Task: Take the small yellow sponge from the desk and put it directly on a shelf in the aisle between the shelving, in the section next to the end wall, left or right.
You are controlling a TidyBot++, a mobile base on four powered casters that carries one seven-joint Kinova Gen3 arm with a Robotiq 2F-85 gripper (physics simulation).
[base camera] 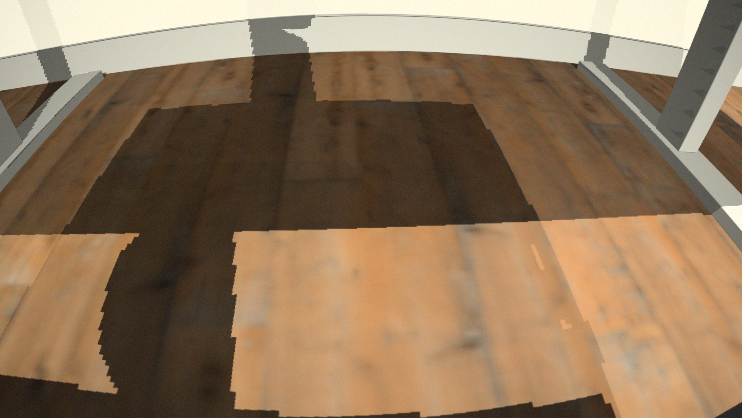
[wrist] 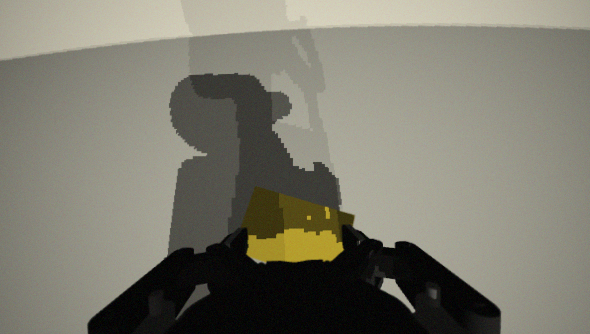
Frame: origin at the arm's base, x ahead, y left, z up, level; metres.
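Seen in the pictures: gripper, fingertip midpoint: (wrist: 294,237).
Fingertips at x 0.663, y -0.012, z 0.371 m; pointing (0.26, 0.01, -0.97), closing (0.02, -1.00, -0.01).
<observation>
A point is followed by its place in that frame.
In the wrist view the small yellow sponge (wrist: 295,231) @(x 0.668, y -0.013, z 0.369 m) lies on the pale grey desk top (wrist: 431,144) @(x 0.773, y -0.200, z 0.324 m), partly in the arm's shadow. My gripper (wrist: 294,237) @(x 0.663, y -0.012, z 0.371 m) is open, with one black fingertip on each side of the sponge. The fingers stand wide and I cannot tell whether they touch it. The sponge's near edge is hidden behind the gripper body. The base camera shows neither the sponge nor the gripper.
The base camera looks down at a wooden floor (base camera: 403,316) @(x 0.324, y -0.040, z -0.396 m) with a large dark shadow. A white baseboard (base camera: 432,37) @(x 1.013, y -0.157, z -0.359 m) runs along the far wall. A white post (base camera: 704,75) @(x 0.629, y -0.562, z -0.230 m) stands at the right and a low white rail (base camera: 53,115) at the left.
</observation>
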